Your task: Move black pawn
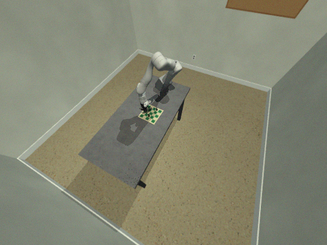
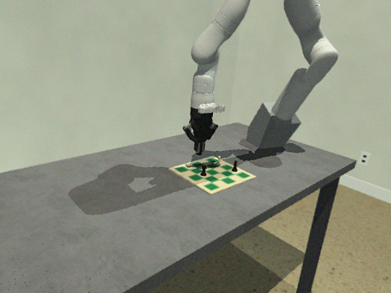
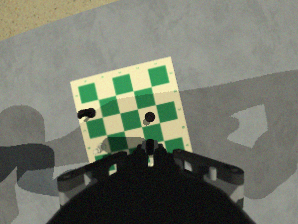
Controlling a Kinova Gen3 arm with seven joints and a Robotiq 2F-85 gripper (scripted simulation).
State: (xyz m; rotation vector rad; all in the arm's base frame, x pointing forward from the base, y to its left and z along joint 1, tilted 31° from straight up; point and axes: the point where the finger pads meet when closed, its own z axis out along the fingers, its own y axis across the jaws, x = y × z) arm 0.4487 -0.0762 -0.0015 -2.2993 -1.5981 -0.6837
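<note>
The green-and-cream chessboard is 9 cm below my hand, 4 cm to the left of it and 3 cm behind it. Also, from my hand: black pawn: 1 cm below; white piece: 11 cm behind, 8 cm below, 1 cm to the left.
</note>
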